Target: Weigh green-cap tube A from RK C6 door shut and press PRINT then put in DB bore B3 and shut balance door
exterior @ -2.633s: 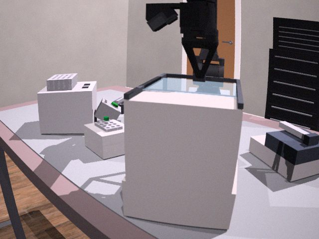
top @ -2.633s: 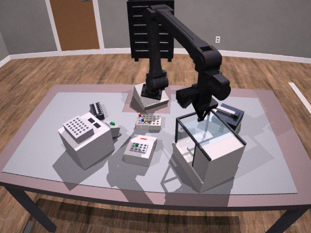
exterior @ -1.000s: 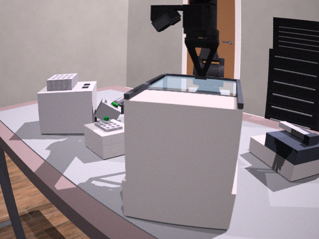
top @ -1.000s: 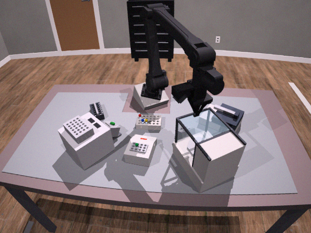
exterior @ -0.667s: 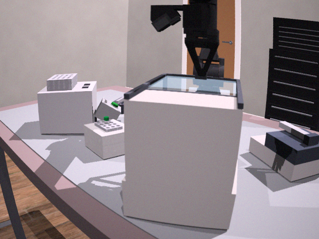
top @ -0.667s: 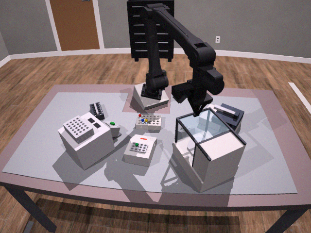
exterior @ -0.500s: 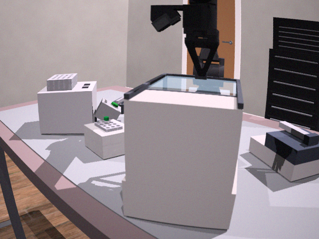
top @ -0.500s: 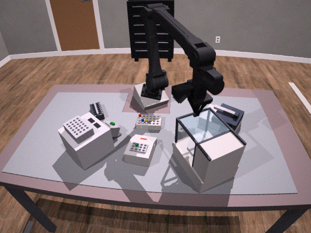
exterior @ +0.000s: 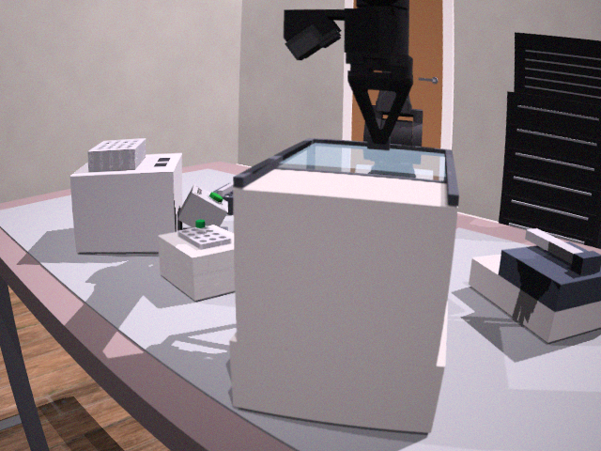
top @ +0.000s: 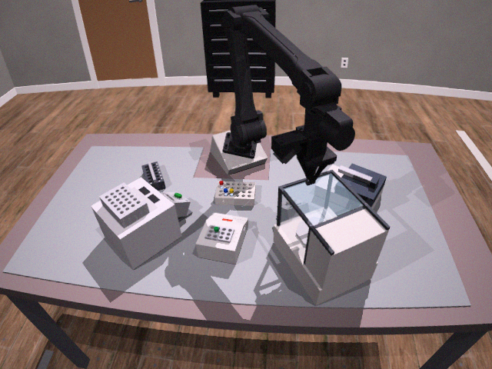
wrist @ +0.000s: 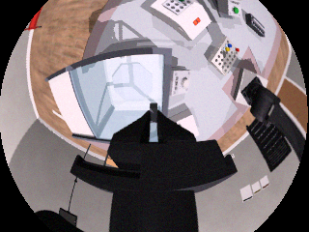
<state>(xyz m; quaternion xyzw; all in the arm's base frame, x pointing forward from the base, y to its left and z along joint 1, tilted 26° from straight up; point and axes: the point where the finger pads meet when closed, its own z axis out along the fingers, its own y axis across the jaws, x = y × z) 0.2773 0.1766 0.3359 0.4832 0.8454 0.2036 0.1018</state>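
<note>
My gripper is now 3 cm short of the glass door pane, 1 cm to the right of it and 1 cm above it. Round my hand: dry block 23 cm to the right, 19 cm below, 5 cm ahead; spectrophotometer 21 cm behind, 16 cm below, 15 cm to the left; tube rack RK 23 cm to the right, 21 cm below, 15 cm behind.
</note>
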